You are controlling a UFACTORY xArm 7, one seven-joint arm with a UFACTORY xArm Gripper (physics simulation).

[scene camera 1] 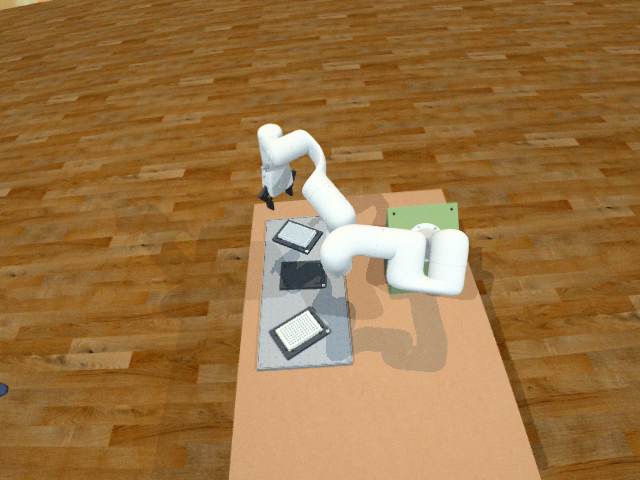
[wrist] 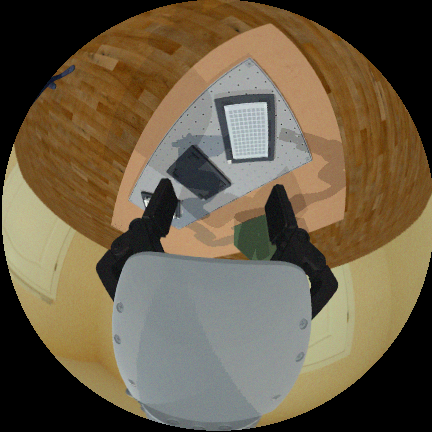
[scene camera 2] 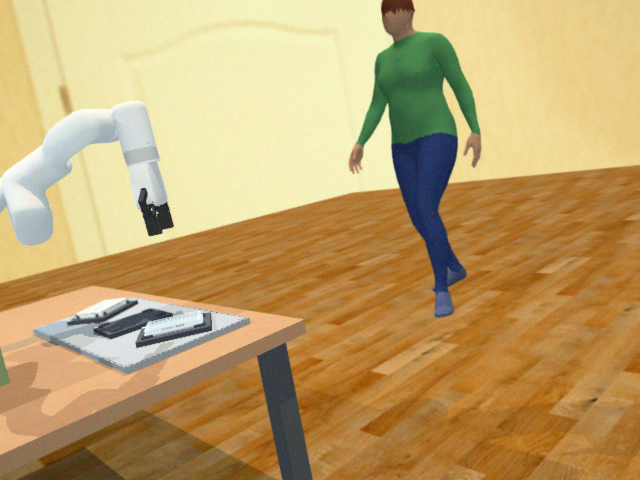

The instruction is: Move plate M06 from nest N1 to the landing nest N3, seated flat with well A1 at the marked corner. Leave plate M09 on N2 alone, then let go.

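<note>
A bluish-white plate (scene camera 1: 297,235) (scene camera 2: 180,322) (wrist: 248,131) lies in a dark nest at the board's far end in scene camera 1. A cream plate (scene camera 1: 298,330) (scene camera 2: 103,308) lies in the nest at the other end; in the wrist view a finger mostly hides it. The middle nest (scene camera 1: 302,274) (scene camera 2: 133,322) (wrist: 199,172) is dark and holds no plate. A small pale mark shows at one corner of each nest in scene camera 1. Plate and nest labels are not legible. My gripper (scene camera 1: 280,200) (scene camera 2: 161,230) (wrist: 220,191) is open and empty, high above the table's far end.
The nests stand on a grey perforated board (scene camera 1: 273,304) (scene camera 2: 227,322) (wrist: 240,80) on an orange-brown table (scene camera 1: 387,423). The arm's green base plate (scene camera 1: 421,214) (wrist: 252,237) is beside the board. A person in green (scene camera 2: 418,93) stands on the floor beyond the table in scene camera 2.
</note>
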